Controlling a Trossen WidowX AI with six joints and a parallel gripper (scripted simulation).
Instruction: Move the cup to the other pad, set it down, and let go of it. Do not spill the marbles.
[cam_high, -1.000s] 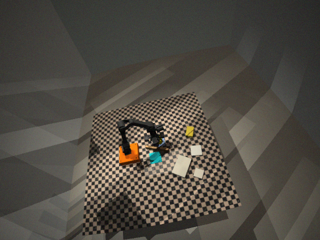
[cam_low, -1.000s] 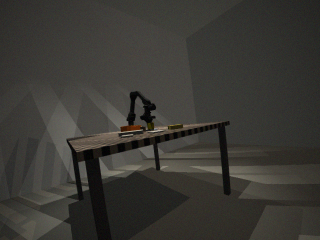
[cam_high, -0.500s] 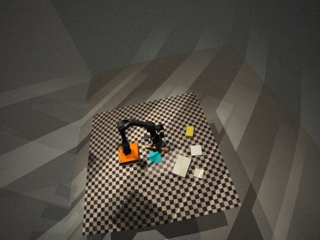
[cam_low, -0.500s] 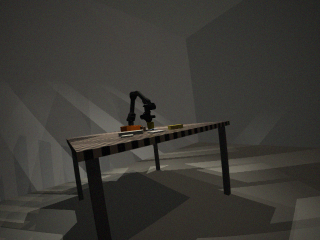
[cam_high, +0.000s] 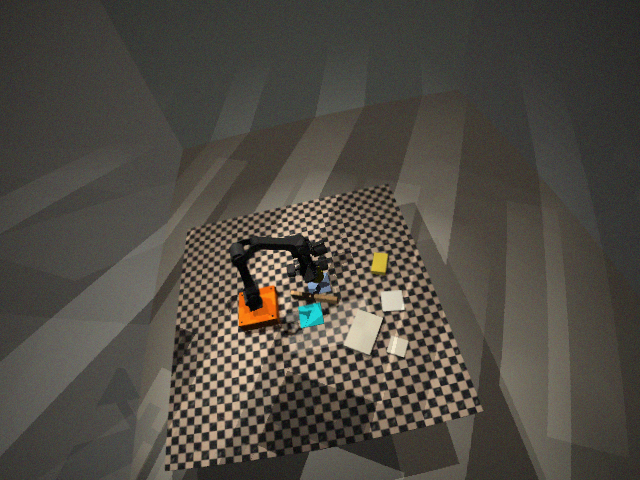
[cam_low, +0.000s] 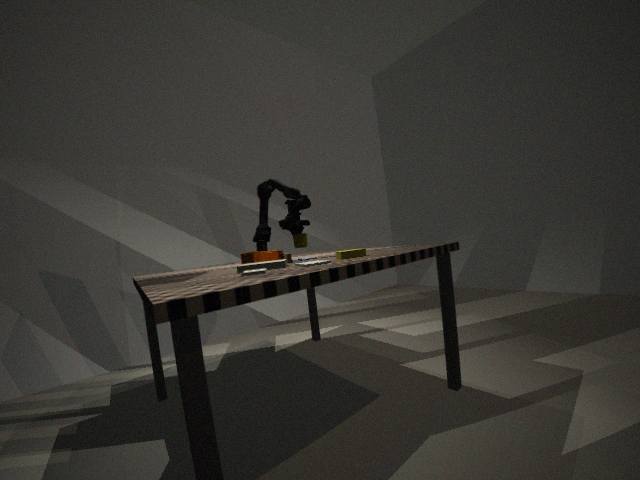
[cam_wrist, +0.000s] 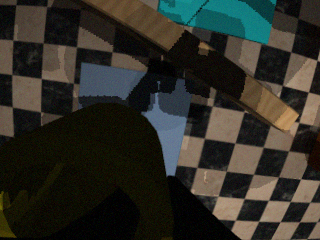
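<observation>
The cyan pad lies 150 mm to the right of my gripper tip, 100 mm below it and 60 mm behind it. Also, from my gripper tip: brown stick: 80 mm to the right, 80 mm below, 20 mm behind; then yellow block: 350 mm ahead, 80 mm below, 20 mm to the right.
</observation>
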